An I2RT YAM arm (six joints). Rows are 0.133 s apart.
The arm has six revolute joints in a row. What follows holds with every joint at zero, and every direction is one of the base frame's. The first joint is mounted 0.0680 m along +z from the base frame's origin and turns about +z. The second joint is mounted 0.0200 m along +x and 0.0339 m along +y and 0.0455 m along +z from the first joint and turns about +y. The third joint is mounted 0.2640 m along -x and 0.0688 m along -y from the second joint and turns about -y. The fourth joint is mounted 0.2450 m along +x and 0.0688 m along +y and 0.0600 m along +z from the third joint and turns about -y. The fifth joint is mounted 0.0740 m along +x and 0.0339 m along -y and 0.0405 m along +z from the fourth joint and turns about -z. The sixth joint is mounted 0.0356 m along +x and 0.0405 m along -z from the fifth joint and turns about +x. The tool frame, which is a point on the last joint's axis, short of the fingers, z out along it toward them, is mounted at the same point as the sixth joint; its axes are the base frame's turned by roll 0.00, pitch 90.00 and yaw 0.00 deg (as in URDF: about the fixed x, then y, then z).
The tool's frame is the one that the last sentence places.
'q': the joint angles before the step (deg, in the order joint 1, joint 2, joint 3, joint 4, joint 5, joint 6). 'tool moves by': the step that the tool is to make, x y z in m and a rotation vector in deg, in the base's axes. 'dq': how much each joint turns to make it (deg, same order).
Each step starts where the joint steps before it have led.
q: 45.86 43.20 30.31 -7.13 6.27 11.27
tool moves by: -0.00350 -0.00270 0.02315 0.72 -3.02 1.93
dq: -0.07 -1.53 3.76 -2.45 -1.36 -2.22
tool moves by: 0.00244 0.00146 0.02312 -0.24 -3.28 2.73
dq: -0.75 1.14 4.57 -1.09 -2.66 -3.37
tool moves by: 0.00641 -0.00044 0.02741 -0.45 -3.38 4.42
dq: -2.71 2.12 5.95 -1.76 -6.29 -4.28
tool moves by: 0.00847 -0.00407 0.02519 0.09 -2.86 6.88
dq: -4.67 2.35 5.77 -1.86 -10.94 -4.18
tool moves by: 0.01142 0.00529 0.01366 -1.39 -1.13 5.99
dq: -2.06 4.19 4.85 -1.73 -7.52 -3.58
